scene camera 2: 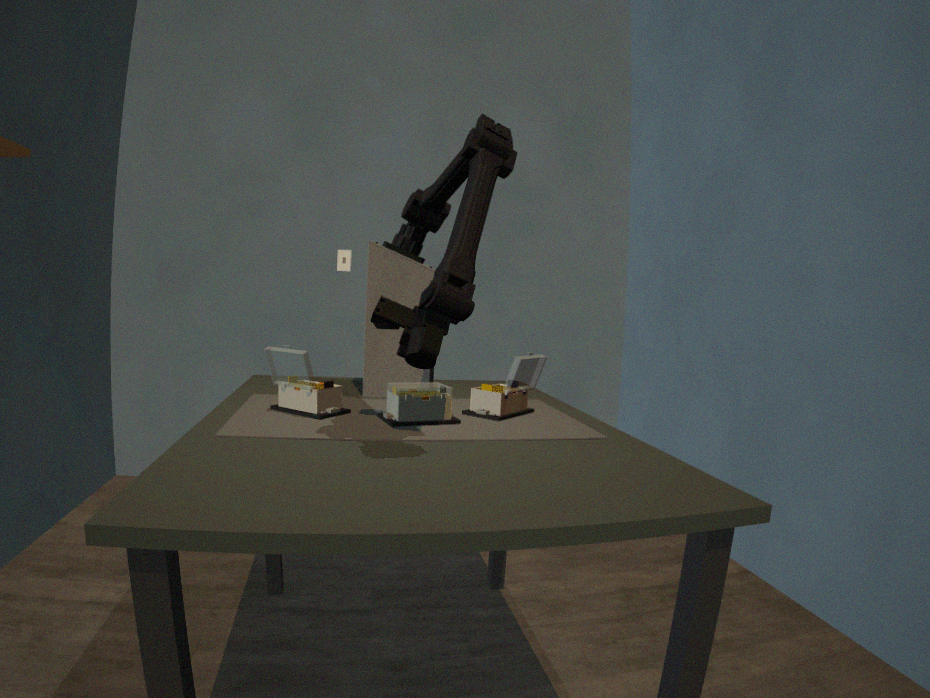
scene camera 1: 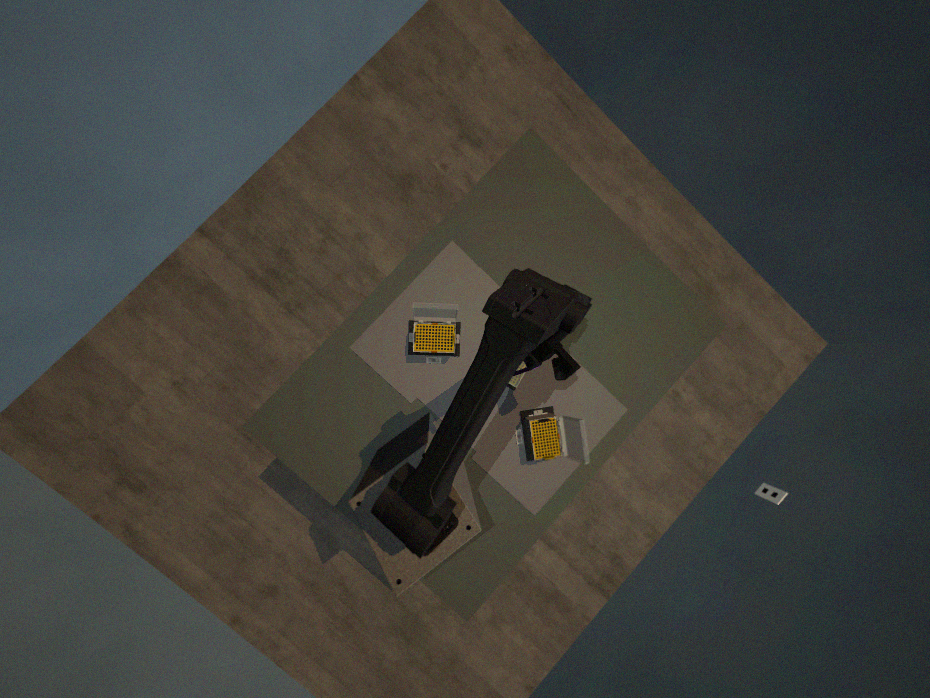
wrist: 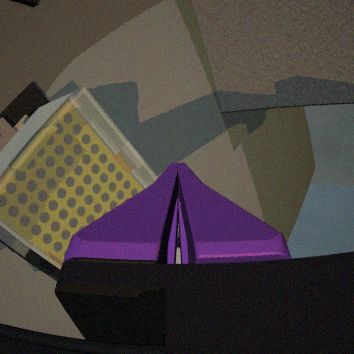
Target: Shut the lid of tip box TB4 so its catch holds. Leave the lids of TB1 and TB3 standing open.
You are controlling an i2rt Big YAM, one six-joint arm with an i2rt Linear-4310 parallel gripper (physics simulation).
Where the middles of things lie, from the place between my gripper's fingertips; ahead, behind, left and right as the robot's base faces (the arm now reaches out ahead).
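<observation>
Yellow rack (scene camera 1: 427, 337): 70 mm below my hand, 90 mm behind it, 210 mm to the left of it.
</observation>
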